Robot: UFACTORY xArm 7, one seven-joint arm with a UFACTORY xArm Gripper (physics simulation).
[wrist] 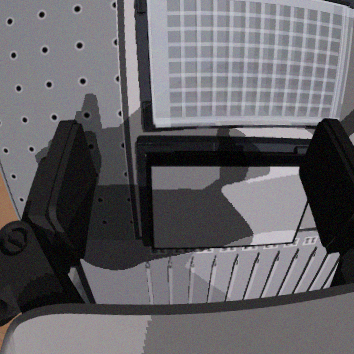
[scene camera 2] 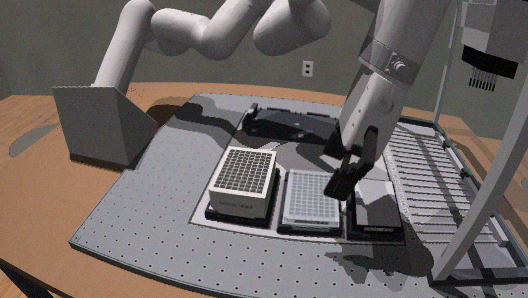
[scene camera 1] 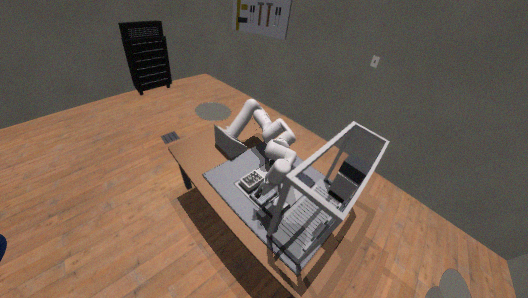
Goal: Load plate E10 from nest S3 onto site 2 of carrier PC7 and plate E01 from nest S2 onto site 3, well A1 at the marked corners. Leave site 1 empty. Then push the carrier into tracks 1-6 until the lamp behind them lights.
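Places are measured from the arm's base along level axes (x right, y ahead, z up), in centimetres.
Where they show: gripper, fingertip midpoint: (wrist: 202, 144) (scene camera 2: 333, 175) (scene camera 1: 262, 192); arm's base, link origin: (scene camera 2: 104, 104) (scene camera 1: 231, 135).
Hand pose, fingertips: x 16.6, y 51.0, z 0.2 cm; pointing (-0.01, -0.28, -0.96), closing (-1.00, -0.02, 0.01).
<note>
Each offset is from my fingertips to the centre of the thing. "spot": to the spot under its first point.
My gripper (scene camera 1: 261, 196) (scene camera 2: 345, 165) (wrist: 202, 144) is open and empty, above the right-hand plate, its fingers towards the plate's two short ends. This low plate @[dx -3.6, dy +9.1, dz -7.5 cm] (scene camera 2: 377, 207) (wrist: 190, 215) has a smooth grey top and sits in a black nest @[spot: dx +3.1, dy +8.1, dz -8.3 cm] (wrist: 142, 190). A clear gridded plate @[dx -4.1, dy -2.0, dz -7.5 cm] (scene camera 2: 310, 197) (wrist: 255, 65) sits in the middle nest. A tall white deep-well plate @[dx -4.6, dy -13.0, dz -6.2 cm] (scene camera 1: 251, 179) (scene camera 2: 242, 172) sits in the left nest. Plate labels are too blurred to read. The dark carrier @[dx -30.9, dy -2.0, dz -7.9 cm] (scene camera 1: 306, 178) (scene camera 2: 292, 122) lies flat behind the nests, partly hidden by the arm in scene camera 2.
The slotted track deck (scene camera 1: 302, 220) (scene camera 2: 425, 185) (wrist: 225, 280) lies right of the nests, under a grey post frame (scene camera 1: 320, 150) (scene camera 2: 490, 195). A pipetting head @[dx -17.0, dy +31.6, dz +18.4 cm] (scene camera 2: 487, 60) hangs over it. The arm's wedge base (scene camera 2: 102, 122) stands at the left. Lit lamps cannot be made out.
</note>
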